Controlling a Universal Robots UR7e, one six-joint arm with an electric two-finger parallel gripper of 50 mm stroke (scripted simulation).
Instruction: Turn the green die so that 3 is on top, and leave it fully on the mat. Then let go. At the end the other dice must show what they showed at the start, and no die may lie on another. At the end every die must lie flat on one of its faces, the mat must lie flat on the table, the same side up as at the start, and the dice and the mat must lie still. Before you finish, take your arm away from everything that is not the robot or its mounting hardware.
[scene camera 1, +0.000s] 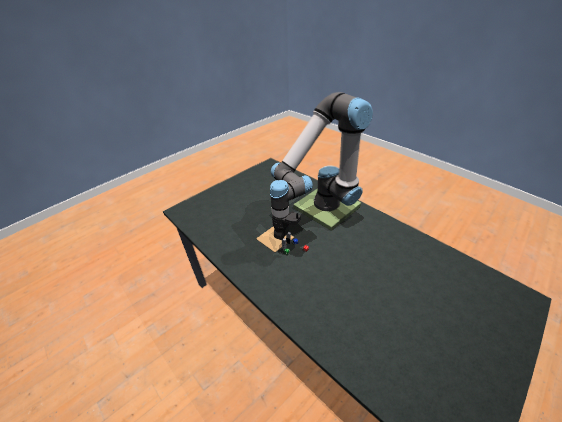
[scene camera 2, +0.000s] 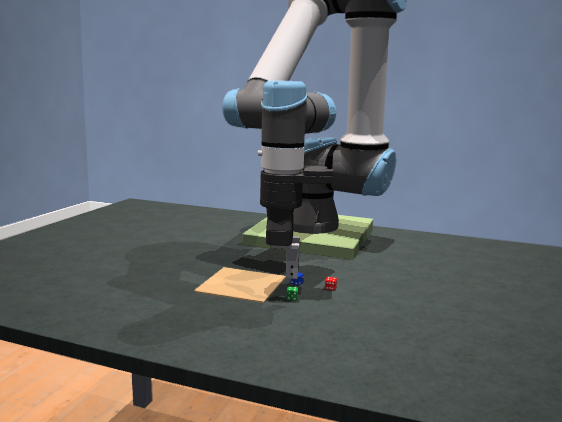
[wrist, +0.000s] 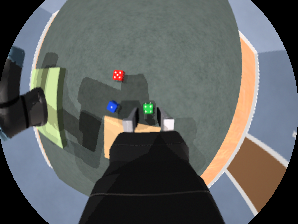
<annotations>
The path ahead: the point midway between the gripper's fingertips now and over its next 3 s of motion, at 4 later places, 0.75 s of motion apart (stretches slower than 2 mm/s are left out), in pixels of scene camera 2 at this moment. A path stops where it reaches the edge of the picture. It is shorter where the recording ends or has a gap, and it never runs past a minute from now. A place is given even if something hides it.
My gripper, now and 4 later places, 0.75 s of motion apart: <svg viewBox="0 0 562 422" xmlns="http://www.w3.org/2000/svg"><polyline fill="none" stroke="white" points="292,274 291,283 291,292 291,295 293,252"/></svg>
</annotations>
